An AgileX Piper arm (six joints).
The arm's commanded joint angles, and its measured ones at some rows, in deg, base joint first. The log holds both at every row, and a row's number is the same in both.
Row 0, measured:
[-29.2, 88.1, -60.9, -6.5, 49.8, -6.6]
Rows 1 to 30, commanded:
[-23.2, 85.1, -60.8, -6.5, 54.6, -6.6]
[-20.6, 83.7, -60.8, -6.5, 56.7, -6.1]
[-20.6, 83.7, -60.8, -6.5, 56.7, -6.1]
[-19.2, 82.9, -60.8, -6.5, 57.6, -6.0]
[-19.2, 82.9, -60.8, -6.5, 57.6, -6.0]
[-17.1, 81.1, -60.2, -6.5, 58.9, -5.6]
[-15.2, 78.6, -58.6, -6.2, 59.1, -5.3]
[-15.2, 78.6, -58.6, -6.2, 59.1, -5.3]
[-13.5, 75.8, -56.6, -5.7, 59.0, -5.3]
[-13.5, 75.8, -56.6, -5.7, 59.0, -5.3]
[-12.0, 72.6, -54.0, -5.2, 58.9, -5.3]
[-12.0, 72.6, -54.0, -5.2, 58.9, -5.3]
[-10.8, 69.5, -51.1, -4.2, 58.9, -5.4]
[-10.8, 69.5, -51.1, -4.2, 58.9, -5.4]
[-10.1, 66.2, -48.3, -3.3, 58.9, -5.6]
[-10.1, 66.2, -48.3, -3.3, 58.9, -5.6]
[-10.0, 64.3, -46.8, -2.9, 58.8, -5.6]
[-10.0, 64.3, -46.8, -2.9, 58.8, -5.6]
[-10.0, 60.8, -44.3, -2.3, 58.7, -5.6]
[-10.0, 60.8, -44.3, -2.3, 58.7, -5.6]
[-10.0, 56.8, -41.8, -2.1, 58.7, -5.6]
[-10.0, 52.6, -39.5, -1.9, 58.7, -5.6]
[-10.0, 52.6, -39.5, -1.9, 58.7, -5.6]
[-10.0, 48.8, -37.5, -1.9, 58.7, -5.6]
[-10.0, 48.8, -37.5, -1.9, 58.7, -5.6]
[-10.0, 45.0, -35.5, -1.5, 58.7, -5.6]
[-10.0, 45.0, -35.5, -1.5, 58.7, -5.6]
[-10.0, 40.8, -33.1, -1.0, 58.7, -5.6]
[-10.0, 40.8, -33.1, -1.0, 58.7, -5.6]
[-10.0, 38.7, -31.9, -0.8, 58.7, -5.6]
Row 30, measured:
[-10.2, 43.7, -35.0, -1.5, 58.6, -5.4]
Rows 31 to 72, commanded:
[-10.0, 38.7, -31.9, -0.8, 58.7, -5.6]
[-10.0, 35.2, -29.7, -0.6, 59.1, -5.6]
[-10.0, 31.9, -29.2, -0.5, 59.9, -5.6]
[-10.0, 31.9, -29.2, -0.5, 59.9, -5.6]
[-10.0, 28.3, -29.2, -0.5, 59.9, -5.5]
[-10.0, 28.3, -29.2, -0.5, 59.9, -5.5]
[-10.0, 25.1, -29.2, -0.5, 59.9, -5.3]
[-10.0, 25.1, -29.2, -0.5, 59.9, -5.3]
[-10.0, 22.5, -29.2, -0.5, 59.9, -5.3]
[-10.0, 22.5, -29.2, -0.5, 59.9, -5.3]
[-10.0, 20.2, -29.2, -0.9, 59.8, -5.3]
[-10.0, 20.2, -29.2, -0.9, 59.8, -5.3]
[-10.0, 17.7, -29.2, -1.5, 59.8, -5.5]
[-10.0, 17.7, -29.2, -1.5, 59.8, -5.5]
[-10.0, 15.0, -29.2, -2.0, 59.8, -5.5]
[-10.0, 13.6, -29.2, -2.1, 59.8, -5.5]
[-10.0, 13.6, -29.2, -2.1, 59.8, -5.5]
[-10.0, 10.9, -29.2, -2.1, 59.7, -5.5]
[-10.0, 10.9, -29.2, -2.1, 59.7, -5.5]
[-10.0, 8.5, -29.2, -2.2, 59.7, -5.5]
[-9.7, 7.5, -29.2, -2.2, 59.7, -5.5]
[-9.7, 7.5, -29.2, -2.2, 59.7, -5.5]
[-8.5, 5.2, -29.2, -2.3, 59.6, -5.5]
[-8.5, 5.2, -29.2, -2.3, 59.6, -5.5]
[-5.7, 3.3, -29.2, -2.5, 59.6, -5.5]
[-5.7, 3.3, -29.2, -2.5, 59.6, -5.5]
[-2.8, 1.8, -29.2, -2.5, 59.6, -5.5]
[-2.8, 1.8, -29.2, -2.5, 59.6, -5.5]
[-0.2, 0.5, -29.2, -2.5, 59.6, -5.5]
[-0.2, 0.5, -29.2, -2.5, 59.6, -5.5]
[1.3, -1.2, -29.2, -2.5, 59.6, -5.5]
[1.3, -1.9, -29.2, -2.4, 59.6, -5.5]
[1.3, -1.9, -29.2, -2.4, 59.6, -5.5]
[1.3, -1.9, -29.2, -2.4, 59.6, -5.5]
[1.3, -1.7, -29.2, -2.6, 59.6, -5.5]
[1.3, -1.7, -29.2, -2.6, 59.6, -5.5]
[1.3, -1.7, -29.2, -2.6, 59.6, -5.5]
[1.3, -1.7, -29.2, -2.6, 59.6, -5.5]
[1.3, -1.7, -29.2, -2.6, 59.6, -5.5]
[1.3, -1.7, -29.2, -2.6, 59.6, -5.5]
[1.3, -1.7, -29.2, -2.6, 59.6, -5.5]
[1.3, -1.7, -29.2, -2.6, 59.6, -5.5]
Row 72, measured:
[1.2, -0.3, -29.4, -2.5, 59.9, -5.4]
